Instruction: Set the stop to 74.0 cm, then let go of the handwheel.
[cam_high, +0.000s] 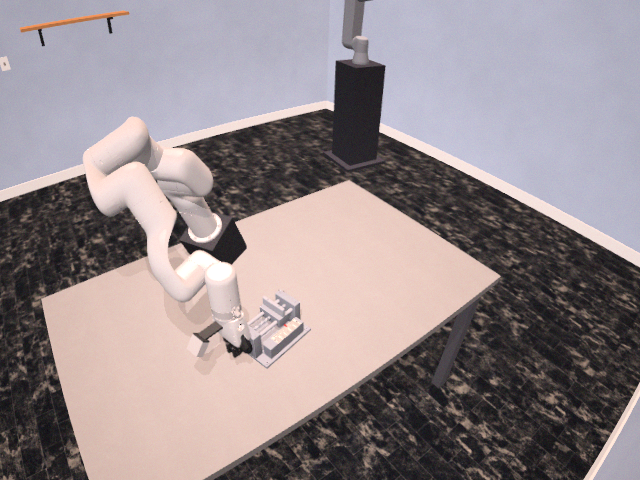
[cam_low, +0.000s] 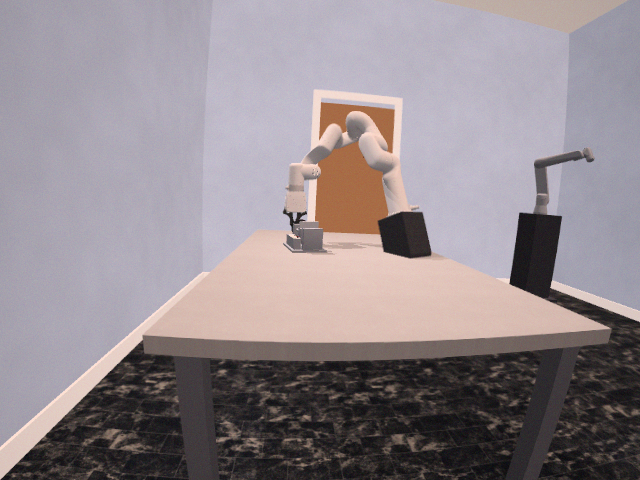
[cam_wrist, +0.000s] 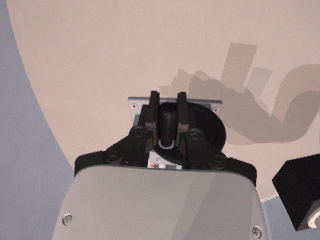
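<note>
The handwheel knob lies 1 cm to the left of my hand. From my hand the other things lie so: sliding stop block 17 cm to the left, 7 cm behind, 1 cm below; black handwheel 2 cm to the left, 1 cm below, 1 cm behind.
</note>
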